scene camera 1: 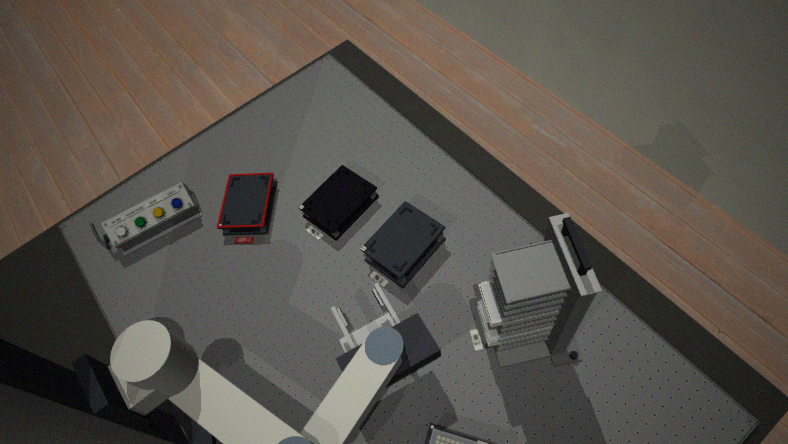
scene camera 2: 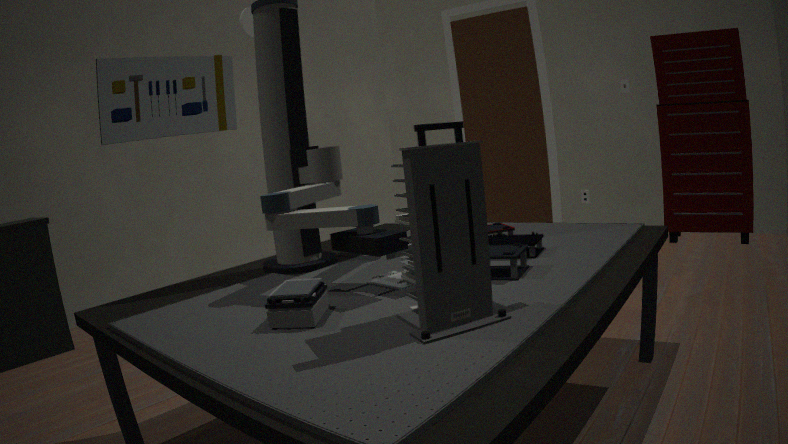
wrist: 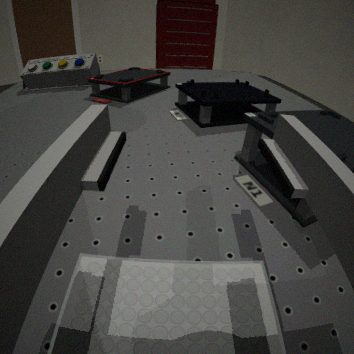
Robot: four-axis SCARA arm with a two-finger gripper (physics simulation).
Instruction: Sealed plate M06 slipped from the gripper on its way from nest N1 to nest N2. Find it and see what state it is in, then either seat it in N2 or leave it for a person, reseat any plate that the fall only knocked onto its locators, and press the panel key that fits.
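Observation:
A pale plate with round wells lies low under the gripper. In the wrist view its far edge is behind the pads and its near part is cut off; its seal and any label cannot be read. My gripper is open, fingers wide apart with nothing between the pads. Nest N1 is a dark raised platform, partly behind the right finger. A blacker nest has an unreadable tag. The key panel has white, green, yellow and blue keys.
A red-edged nest stands near the panel. A tall slotted plate rack with pale plates on its near side stands right of N1. A low box with a dark-framed top stands near the arm base side.

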